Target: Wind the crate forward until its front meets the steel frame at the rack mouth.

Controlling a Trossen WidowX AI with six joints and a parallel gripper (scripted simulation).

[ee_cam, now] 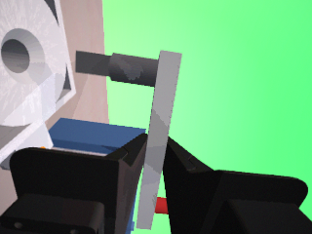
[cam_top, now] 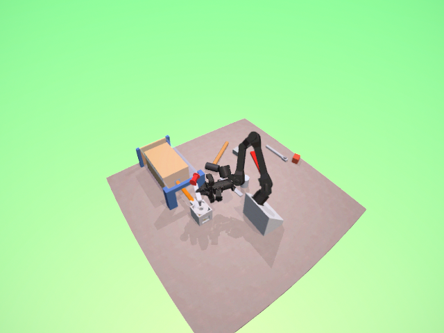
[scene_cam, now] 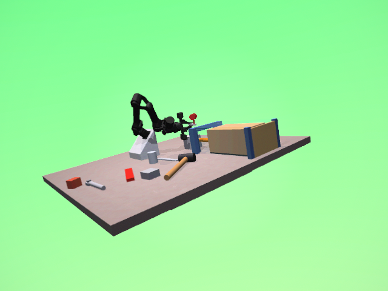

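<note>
The red grip lies 50 mm ahead of my gripper tip, 20 mm to the right of it and 40 mm above it. From my gripper tip the other things lie so: flat steel bar (70 mm ahead, 280 mm to the right, 170 mm below); then white winch (60 mm behind, 10 mm to the right, 140 mm below); then winch handle (10 mm ahead, 10 mm to the right, 10 mm above).
</note>
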